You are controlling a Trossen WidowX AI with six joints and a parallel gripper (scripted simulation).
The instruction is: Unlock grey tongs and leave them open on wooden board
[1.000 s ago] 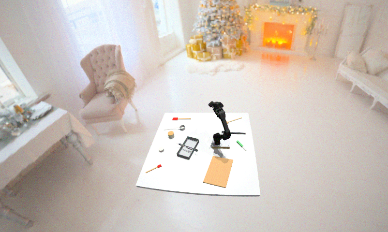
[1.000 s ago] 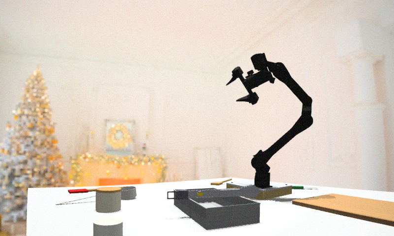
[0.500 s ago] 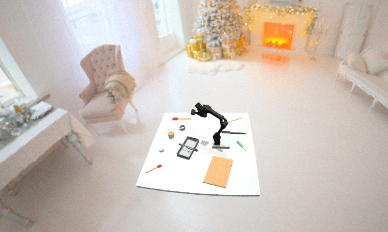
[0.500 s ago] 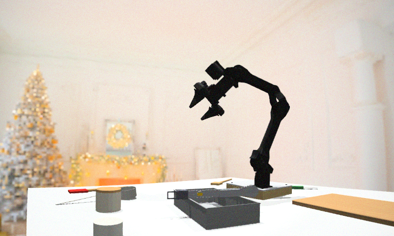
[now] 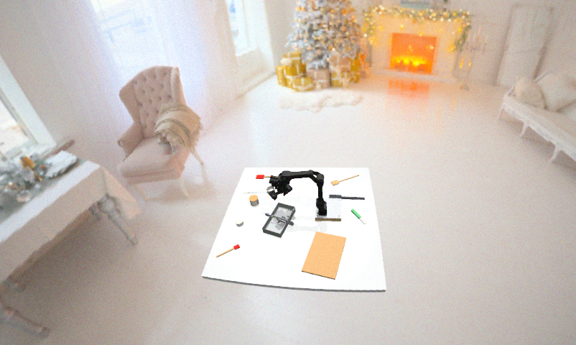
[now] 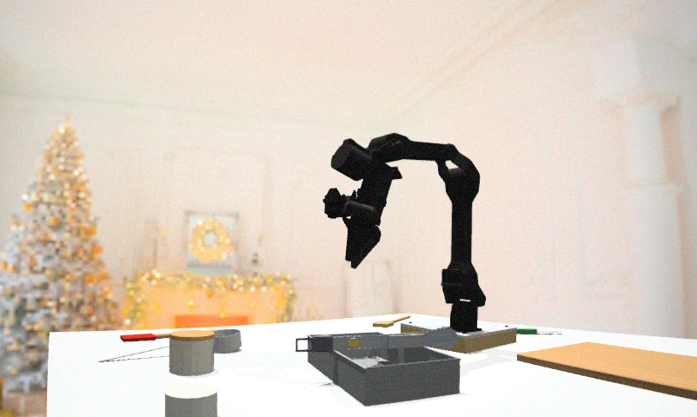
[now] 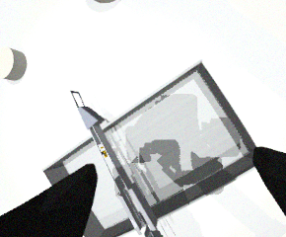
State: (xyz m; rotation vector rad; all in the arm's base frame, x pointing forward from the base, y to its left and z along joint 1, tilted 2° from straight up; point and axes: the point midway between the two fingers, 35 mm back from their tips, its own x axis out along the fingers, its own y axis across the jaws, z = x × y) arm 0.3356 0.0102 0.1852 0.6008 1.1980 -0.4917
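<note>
Now: the grey roasting tin 80 mm to the left of my gripper tip and 170 mm below it. Also, from my gripper tip: wooden board 390 mm behind, 360 mm to the left, 190 mm below; red spatula 250 mm ahead, 480 mm to the right, 190 mm below; lidded cream jar 270 mm ahead, 110 mm to the right, 170 mm below.
</note>
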